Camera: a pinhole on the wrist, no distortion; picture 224 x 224 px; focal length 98.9 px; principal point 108.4 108.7 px. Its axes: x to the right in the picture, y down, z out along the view. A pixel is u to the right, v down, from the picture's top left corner.
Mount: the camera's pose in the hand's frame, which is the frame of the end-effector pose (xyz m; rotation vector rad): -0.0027 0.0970 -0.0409 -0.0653 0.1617 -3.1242
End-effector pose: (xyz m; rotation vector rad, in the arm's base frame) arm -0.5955 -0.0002 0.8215 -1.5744 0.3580 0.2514
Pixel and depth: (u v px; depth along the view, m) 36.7 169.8 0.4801
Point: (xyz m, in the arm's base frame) -0.1397 0.3669 0.8923
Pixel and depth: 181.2 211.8 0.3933
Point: -0.6920 0.3419 1.2404
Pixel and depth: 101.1 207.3 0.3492
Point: -0.4331 0.2687 1.0593
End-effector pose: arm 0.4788 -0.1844 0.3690 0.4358 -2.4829 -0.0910
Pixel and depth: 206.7 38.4 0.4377
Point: 0.4388 0.2737 -0.1695
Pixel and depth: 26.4 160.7 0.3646
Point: 0.1060 -0.4187 0.2906
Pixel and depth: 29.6 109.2 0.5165
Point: -0.1271 -0.2979 0.2480
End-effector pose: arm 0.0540 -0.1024 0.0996 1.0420 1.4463 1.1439
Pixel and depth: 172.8 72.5 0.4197
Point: 0.5017 -0.2598 0.3138
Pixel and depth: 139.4 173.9 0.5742
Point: 0.5521 -0.2467 -0.2457
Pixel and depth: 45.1 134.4 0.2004
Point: 0.1805 0.0540 0.0901
